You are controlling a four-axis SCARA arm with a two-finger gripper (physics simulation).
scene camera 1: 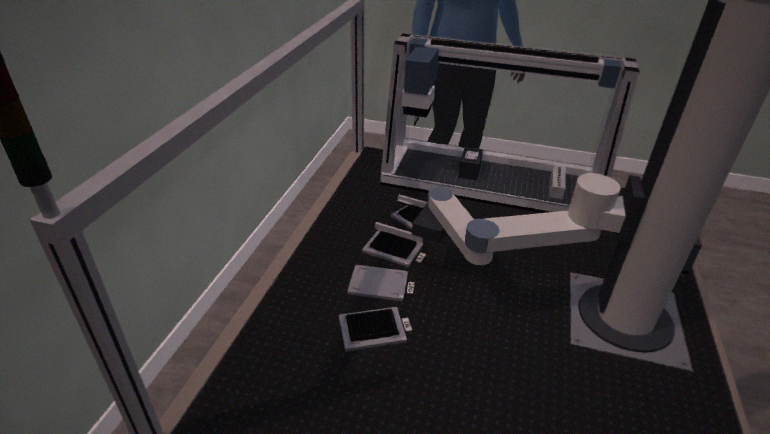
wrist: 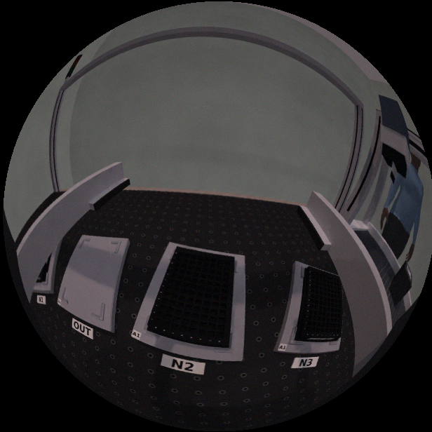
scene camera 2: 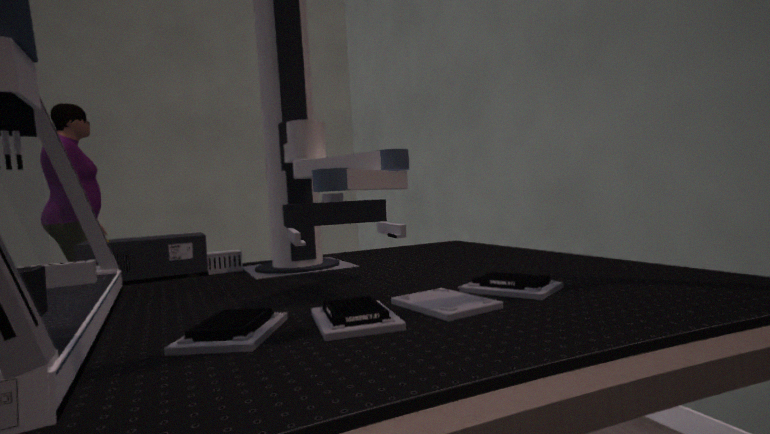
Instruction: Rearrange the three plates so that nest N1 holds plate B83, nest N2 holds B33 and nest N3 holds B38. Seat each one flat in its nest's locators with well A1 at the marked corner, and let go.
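Seen in the pictures: gripper, fingertip midpoint: (scene camera 1: 387,210) (scene camera 2: 352,235); arm's base at its link origin: (scene camera 1: 623,319) (scene camera 2: 298,270).
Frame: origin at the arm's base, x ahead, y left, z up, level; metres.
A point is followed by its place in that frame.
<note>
My gripper (scene camera 1: 404,216) (scene camera 2: 345,233) {x 0.726, y -0.095, z 0.155 m} (wrist: 210,180) is open and empty, high above the table. In the wrist view its fingers frame nest N2 (scene camera 2: 366,331) {x 0.783, y -0.103, z 0.019 m} (wrist: 240,300), with a black plate (scene camera 1: 393,245) {x 0.698, y -0.079, z 0.036 m} (scene camera 2: 355,311) {x 0.737, y -0.101, z 0.039 m} (wrist: 192,297) lying flat in it. Nest N3 (scene camera 2: 210,347) {x 0.727, y -0.307, z 0.022 m} (wrist: 287,320) holds another black plate (scene camera 2: 229,323) {x 0.682, y -0.277, z 0.038 m} (wrist: 321,305), partly hidden by the gripper in scene camera 1. Nest N1 (scene camera 1: 374,342) {x 0.644, y 0.308, z 0.025 m} (scene camera 2: 512,293) {x 0.718, y 0.217, z 0.020 m} holds the third black plate (scene camera 1: 372,324) {x 0.663, y 0.261, z 0.038 m} (scene camera 2: 512,280) {x 0.692, y 0.240, z 0.038 m}, mostly hidden by a finger in the wrist view. Plate codes and well A1 lettering are unreadable.
The OUT nest (scene camera 1: 379,281) {x 0.697, y 0.083, z 0.024 m} (scene camera 2: 447,302) {x 0.723, y 0.073, z 0.025 m} (wrist: 92,280), bearing no plate, lies between N1 and N2. A gantry frame (scene camera 1: 517,59) {x 0.427, y -0.623, z 0.493 m} stands beyond N3. The arm's column (scene camera 1: 684,161) {x 0.036, y 0.066, z 0.541 m} (scene camera 2: 269,161) {x 0.026, y -0.070, z 0.330 m} stands opposite the nests. A guard rail (scene camera 1: 215,102) {x 1.014, y 0.274, z 0.620 m} runs along the far side.
</note>
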